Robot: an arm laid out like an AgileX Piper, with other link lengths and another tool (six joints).
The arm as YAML. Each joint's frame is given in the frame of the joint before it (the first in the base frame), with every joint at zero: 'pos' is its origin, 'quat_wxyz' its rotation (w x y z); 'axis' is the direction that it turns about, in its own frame. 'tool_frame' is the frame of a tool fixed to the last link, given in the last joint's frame.
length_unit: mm
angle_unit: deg
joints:
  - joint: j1
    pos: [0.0, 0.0, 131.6]
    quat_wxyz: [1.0, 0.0, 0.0, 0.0]
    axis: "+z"
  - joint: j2
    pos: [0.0, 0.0, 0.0]
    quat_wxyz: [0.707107, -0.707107, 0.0, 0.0]
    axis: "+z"
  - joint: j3
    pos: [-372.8, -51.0, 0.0]
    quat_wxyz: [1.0, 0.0, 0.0, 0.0]
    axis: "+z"
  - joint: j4
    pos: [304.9, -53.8, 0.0]
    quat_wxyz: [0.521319, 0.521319, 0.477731, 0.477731]
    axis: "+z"
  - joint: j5
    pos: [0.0, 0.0, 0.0]
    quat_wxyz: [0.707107, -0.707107, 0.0, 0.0]
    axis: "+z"
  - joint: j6
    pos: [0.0, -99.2, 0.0]
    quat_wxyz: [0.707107, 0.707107, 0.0, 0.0]
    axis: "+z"
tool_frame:
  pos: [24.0, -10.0, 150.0]
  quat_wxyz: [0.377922, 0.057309, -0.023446, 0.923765]
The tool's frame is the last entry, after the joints.
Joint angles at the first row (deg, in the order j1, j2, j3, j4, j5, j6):
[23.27 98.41 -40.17 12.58 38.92 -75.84]
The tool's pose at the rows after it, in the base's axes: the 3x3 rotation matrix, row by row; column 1 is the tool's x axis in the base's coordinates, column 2 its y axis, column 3 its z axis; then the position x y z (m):
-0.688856, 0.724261, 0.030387; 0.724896, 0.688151, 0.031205; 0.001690, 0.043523, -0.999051; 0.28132, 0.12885, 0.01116
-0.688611, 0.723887, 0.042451; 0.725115, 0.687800, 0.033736; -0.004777, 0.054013, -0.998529; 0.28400, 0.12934, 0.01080
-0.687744, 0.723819, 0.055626; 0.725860, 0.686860, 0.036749; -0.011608, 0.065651, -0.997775; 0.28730, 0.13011, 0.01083
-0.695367, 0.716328, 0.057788; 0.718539, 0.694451, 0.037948; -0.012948, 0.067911, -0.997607; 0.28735, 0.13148, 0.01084
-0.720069, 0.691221, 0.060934; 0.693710, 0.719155, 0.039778; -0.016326, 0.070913, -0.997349; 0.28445, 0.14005, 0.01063
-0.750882, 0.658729, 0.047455; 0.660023, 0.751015, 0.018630; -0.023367, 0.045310, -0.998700; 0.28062, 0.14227, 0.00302
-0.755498, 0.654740, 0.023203; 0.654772, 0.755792, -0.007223; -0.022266, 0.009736, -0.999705; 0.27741, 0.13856, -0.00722
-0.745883, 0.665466, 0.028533; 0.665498, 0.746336, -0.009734; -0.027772, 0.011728, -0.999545; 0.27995, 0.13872, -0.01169
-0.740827, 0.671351, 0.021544; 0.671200, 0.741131, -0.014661; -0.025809, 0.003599, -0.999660; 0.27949, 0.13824, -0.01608
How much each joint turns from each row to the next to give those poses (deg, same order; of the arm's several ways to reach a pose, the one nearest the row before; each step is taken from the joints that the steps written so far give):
[0.00 0.00 0.12 0.00 -1.44 -0.14]
[0.00 0.00 0.09 0.00 -0.80 -0.08]
[0.00 0.00 0.00 0.00 -0.77 -0.04]
[0.24 0.00 0.00 0.00 -0.10 -0.39]
[1.72 0.04 0.00 -0.12 -0.25 -0.23]
[1.37 1.37 0.00 -1.52 -0.16 0.00]
[0.23 1.88 0.00 -1.23 -0.06 0.89]
[0.00 0.79 0.03 -0.13 -1.13 0.83]
[0.00 0.80 0.00 0.00 -0.37 0.42]

